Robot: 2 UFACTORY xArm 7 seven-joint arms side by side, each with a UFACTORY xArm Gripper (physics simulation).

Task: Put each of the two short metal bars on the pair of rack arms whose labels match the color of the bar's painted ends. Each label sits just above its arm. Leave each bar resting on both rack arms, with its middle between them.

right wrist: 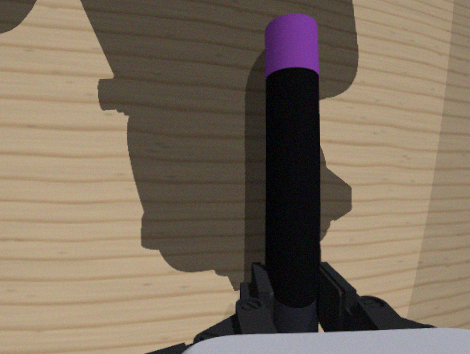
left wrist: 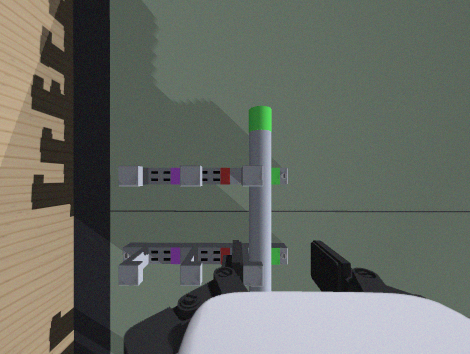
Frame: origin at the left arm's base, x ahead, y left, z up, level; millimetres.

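Where they show: left gripper, fingertip midpoint: (left wrist: 275, 257); right gripper, fingertip midpoint: (right wrist: 287, 286).
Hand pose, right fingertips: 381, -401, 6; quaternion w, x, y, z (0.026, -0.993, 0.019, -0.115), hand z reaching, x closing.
Observation:
Each offset is from my right fingertips to the top centre of the thing, as dx, dy, dz. "*": to the spot under its first point. Level surfaces: height alone.
A silver bar @[+223, +149, +308] (left wrist: 260, 215) with a green end lies across the two green-labelled rack arms, behind their upturned tips, in the left wrist view. Its lower end is hidden by the gripper housing, so its centring cannot be told. My left gripper (left wrist: 275, 257) is open around the bar; one finger is close beside it, the other well apart. Purple, red and green labels @[* +248, +216, +320] (left wrist: 276, 176) show on both rack uprights. In the right wrist view, my right gripper (right wrist: 287, 286) is shut on a black bar @[-2, -4, +25] (right wrist: 292, 175) with a purple end, holding it over the wooden table. Its other end is hidden.
The purple-labelled arms (left wrist: 130, 176) and red-labelled arms (left wrist: 191, 176) carry no bar. A dark table edge (left wrist: 91, 150) runs between the wooden table @[dz -6] (left wrist: 20, 175) (right wrist: 60, 190) and the grey-green floor (left wrist: 375, 100). Robot shadows fall on the wood.

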